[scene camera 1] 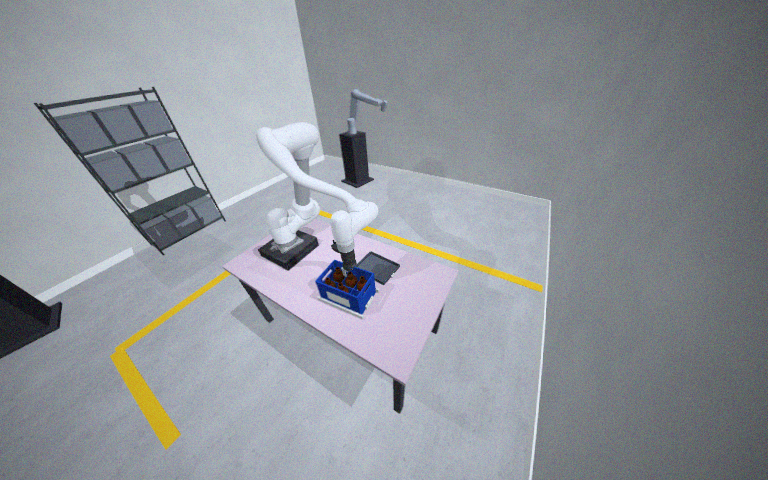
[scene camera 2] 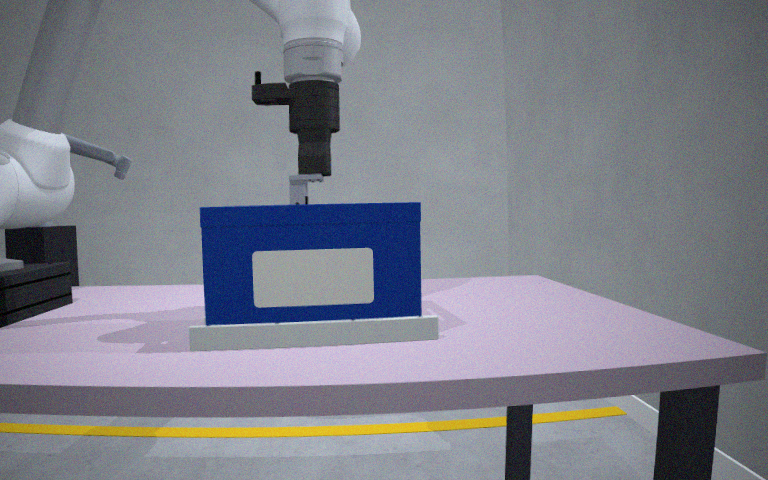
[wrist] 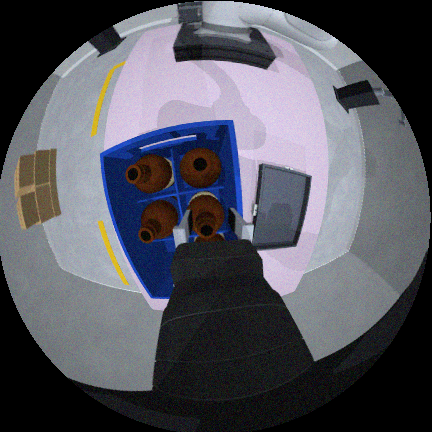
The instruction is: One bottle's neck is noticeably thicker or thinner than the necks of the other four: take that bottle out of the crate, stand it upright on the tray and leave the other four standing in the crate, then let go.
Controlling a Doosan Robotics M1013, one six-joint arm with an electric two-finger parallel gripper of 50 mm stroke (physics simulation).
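Places are measured from the arm's base along level axes (x right, y back, z down), in centimetres.
Pixels of known places: gripper, fingertip midpoint: point(scene camera 1: 348, 272) point(wrist: 209, 215); arm's base, origin of the base link: point(scene camera 1: 287, 243).
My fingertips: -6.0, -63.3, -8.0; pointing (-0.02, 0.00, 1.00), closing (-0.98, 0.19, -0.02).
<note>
For each thing: its top centre in the pictures, then the offset to it from my fingertips, as dx, dy, dz. "spot": a spot on its surface instead. Level surfaces: height alone.
- blue crate, middle of its top: point(wrist: 173, 236) point(scene camera 2: 309, 205) point(scene camera 1: 344, 277) +4.6, -2.8, -2.0
- upper left bottle, middle of its top: point(wrist: 132, 173) +11.5, +4.7, -0.8
- upper right bottle, middle of its top: point(wrist: 199, 163) point(scene camera 1: 337, 268) +2.5, +6.7, -0.8
- lower left bottle, middle of its top: point(wrist: 145, 235) +9.2, -4.1, -0.8
- lower right bottle, middle of its top: point(wrist: 206, 230) point(scene camera 1: 349, 273) +0.3, -1.9, -0.8
- dark tray, surface spot: point(wrist: 280, 195) spot: -21.6, +4.5, +15.0
- pink table, its level: dz +15.5
- pale strip, surface spot: point(scene camera 2: 311, 333) spot: +14.7, -5.3, +13.8
The blue crate point(scene camera 1: 362, 300) point(scene camera 2: 226, 271) point(wrist: 117, 200) stands on the table and holds brown bottles. In the wrist view I see an upper left bottle point(wrist: 156, 173), an upper right bottle point(wrist: 200, 176), a lower left bottle point(wrist: 162, 217) and a lower right bottle point(wrist: 205, 207). Another bottle point(wrist: 210, 238) is mostly hidden under the gripper body. I cannot tell surely which neck differs. My gripper point(scene camera 1: 346, 273) point(wrist: 209, 215) is open and empty over the crate; its fingers appear on either side of the lower right bottle. The dark tray point(scene camera 1: 378, 267) point(wrist: 280, 195) holds no bottle.
The pink table point(scene camera 1: 390, 339) point(scene camera 2: 509, 333) point(wrist: 280, 135) carries the black robot base point(scene camera 1: 288, 257) point(wrist: 215, 52). A pale strip point(scene camera 2: 311, 333) runs along the crate's front foot. Crate walls and dividers surround the bottles. The tray lies beside the crate. A black pedestal point(scene camera 1: 355, 158) stands beyond the table.
</note>
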